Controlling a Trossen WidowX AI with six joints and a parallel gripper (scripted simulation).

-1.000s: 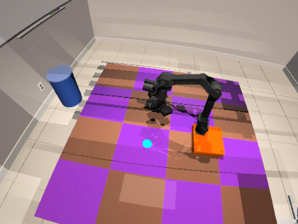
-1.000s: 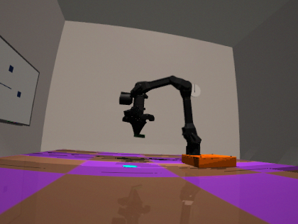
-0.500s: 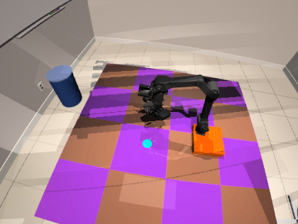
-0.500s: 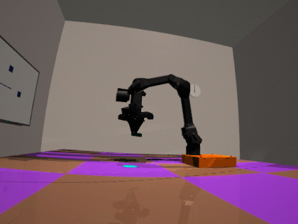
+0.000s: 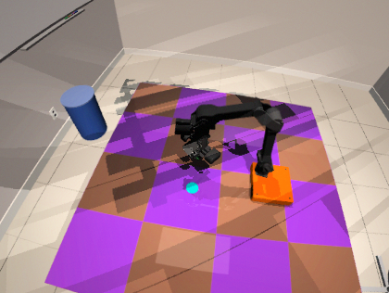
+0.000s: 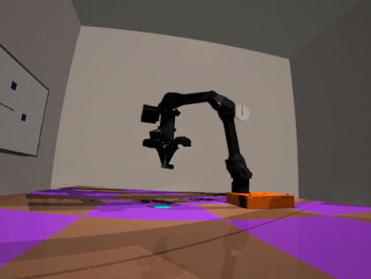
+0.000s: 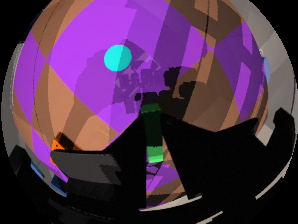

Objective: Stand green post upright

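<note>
My gripper tip is 90 mm to the right of the cyan circle and 140 mm above it. The rest, counted from my gripper tip: green post (10 mm behind, 20 mm to the right).
</note>
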